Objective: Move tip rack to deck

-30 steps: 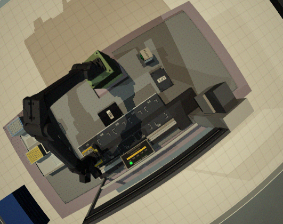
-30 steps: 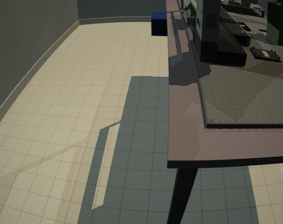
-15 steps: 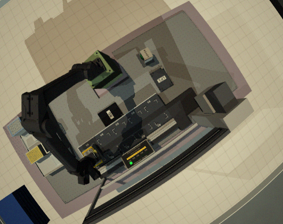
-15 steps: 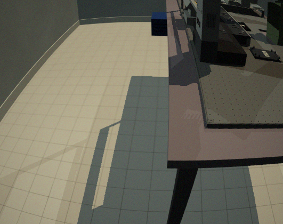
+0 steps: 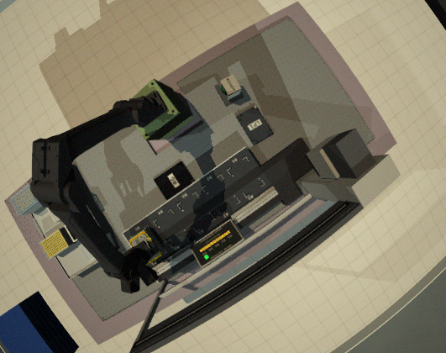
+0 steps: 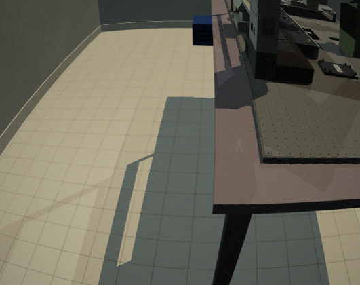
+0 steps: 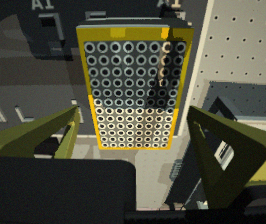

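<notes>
My hand is 1 cm short of the yellow tip rack, 1 cm to the right of it and 3 cm above it. Round my hand: shelf label: 27 cm behind, 13 cm to the right, 13 cm below; then RG nest: 17 cm behind, 23 cm to the left, 13 cm below; then tan reservoir: 21 cm behind, 23 cm to the right, 6 cm below.
</notes>
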